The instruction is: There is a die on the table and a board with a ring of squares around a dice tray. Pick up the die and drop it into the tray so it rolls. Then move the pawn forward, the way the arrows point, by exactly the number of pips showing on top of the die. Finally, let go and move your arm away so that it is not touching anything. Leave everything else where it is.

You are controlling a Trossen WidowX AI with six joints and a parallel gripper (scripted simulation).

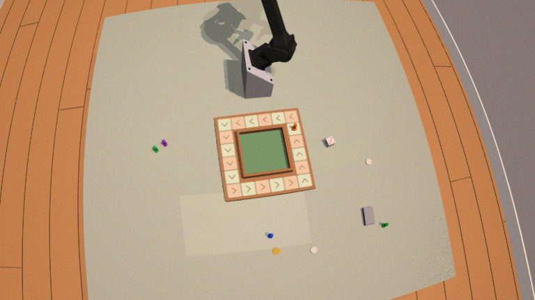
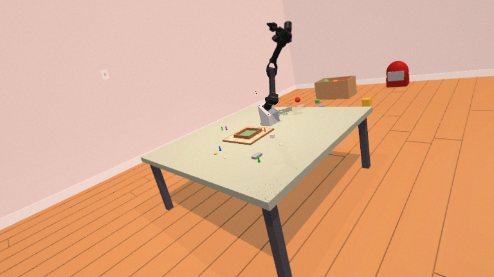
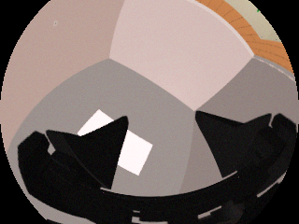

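Right now my gripper tip is 72 cm above the white die, 27 cm short of it and 3 cm to the right of it. The rest, counted from my gripper tip: green dice tray (73 cm below, 26 cm ahead, 19 cm to the right); purple pawn (72 cm below, 51 cm to the right, 17 cm ahead); orange pawn (71 cm below, 20 cm ahead, 7 cm to the right).
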